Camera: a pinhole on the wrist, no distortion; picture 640 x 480 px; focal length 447.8 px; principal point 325.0 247.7 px. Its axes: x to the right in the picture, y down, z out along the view. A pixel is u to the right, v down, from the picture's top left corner.
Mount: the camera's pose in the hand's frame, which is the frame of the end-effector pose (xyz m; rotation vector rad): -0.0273 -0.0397 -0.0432 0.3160 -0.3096 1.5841
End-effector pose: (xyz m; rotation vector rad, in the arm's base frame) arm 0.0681 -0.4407 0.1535 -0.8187 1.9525 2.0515
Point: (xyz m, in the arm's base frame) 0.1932 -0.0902 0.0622
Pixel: 337 383
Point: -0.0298 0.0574 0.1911
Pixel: 579 268
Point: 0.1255 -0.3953 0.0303
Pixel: 60 129
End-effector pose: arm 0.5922 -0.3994 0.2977 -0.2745 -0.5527 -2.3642
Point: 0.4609 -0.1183 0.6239
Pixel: 371 182
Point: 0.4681 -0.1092 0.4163
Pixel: 218 267
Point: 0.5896 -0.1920 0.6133
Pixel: 508 228
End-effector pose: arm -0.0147 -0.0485 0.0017 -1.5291 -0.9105 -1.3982
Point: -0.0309 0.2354 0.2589
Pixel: outside the picture
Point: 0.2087 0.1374 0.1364
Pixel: outside the picture
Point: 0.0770 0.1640 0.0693
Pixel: 581 60
